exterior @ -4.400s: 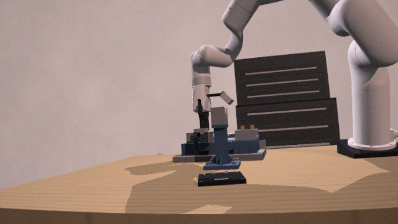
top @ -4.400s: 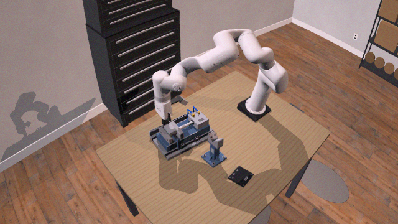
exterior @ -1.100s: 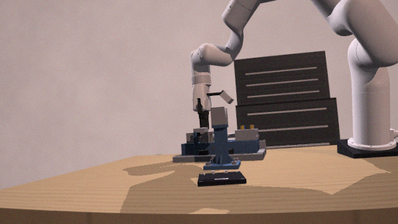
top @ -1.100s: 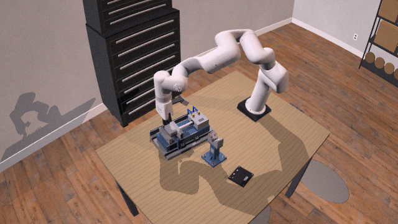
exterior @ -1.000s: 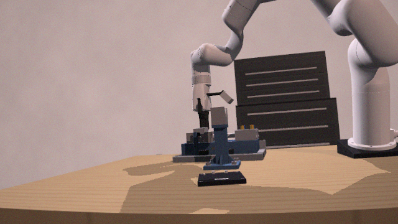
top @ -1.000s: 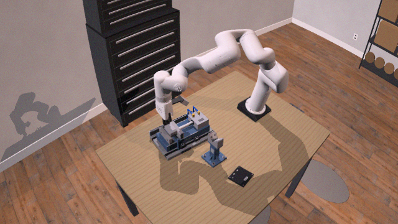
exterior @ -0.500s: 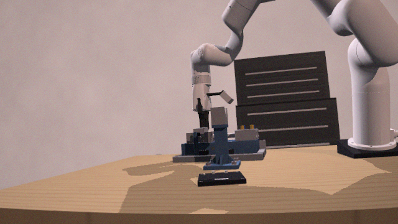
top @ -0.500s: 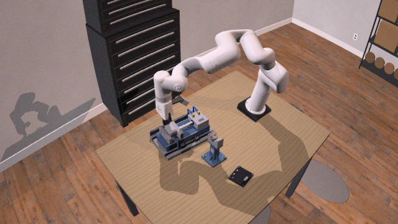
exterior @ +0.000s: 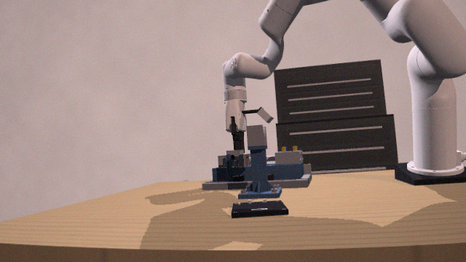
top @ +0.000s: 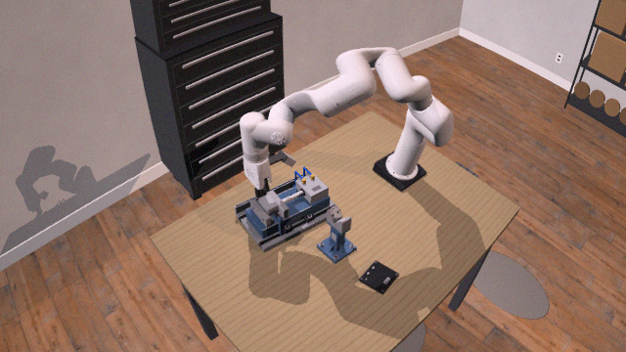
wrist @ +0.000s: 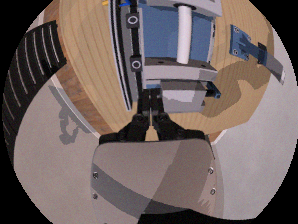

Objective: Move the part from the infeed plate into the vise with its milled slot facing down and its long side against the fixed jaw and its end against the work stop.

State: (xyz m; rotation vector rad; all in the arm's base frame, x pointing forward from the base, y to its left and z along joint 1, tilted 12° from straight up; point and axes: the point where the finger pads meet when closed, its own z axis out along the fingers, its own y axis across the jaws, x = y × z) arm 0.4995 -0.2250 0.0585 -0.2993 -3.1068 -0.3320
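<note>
The part lies 4 cm to the left of my hand, 3 cm below it and 1 cm ahead of it. Also, from my hand: air cylinder: 15 cm behind, 8 cm to the left, 4 cm below; white cylinder rod: 8 cm behind, 6 cm to the left, 4 cm below.
</note>
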